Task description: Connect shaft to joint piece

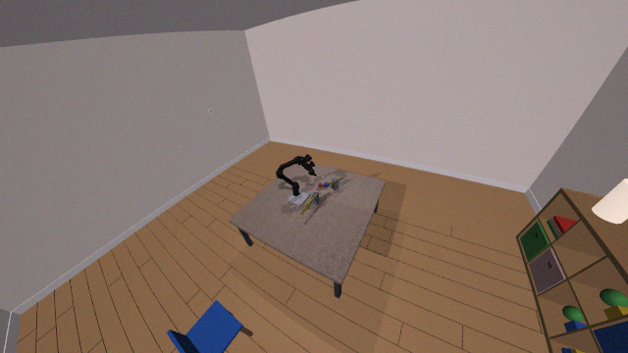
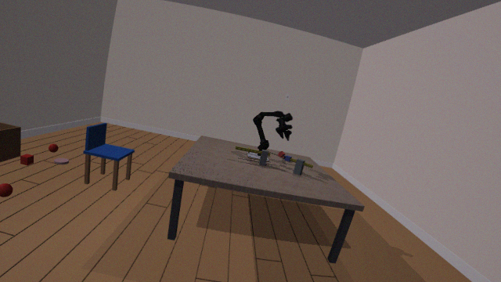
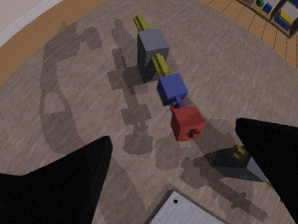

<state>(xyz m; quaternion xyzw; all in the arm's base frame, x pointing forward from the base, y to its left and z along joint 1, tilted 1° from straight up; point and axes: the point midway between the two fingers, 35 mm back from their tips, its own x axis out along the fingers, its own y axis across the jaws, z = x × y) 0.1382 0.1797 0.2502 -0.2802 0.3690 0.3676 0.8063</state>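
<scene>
The red square joint piece lies 130 mm below my gripper tip and 70 mm ahead of it.
</scene>
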